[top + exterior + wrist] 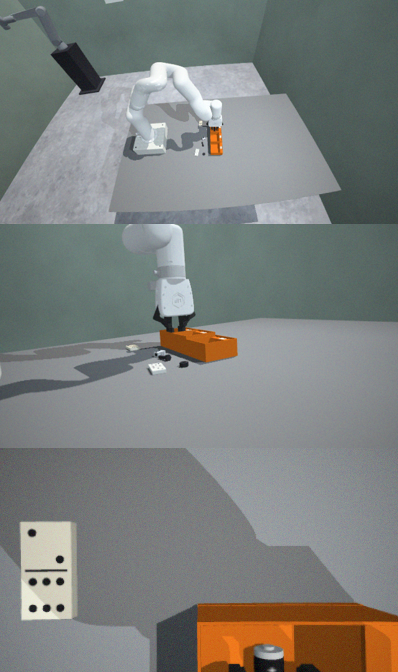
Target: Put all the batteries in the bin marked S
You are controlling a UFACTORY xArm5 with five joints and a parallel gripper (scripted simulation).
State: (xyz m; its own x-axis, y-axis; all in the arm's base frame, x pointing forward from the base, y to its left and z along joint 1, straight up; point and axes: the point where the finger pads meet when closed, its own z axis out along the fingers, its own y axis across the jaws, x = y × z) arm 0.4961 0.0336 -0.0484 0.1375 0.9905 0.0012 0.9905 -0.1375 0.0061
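Now: the black battery 2 cm below my hand. From my hand the other things lie so: silver-white piece (10 cm behind, 7 cm to the right, 3 cm below); then cream domino (10 cm behind, 8 cm to the left, 3 cm below); then orange compartment (8 cm to the right, 1 cm below).
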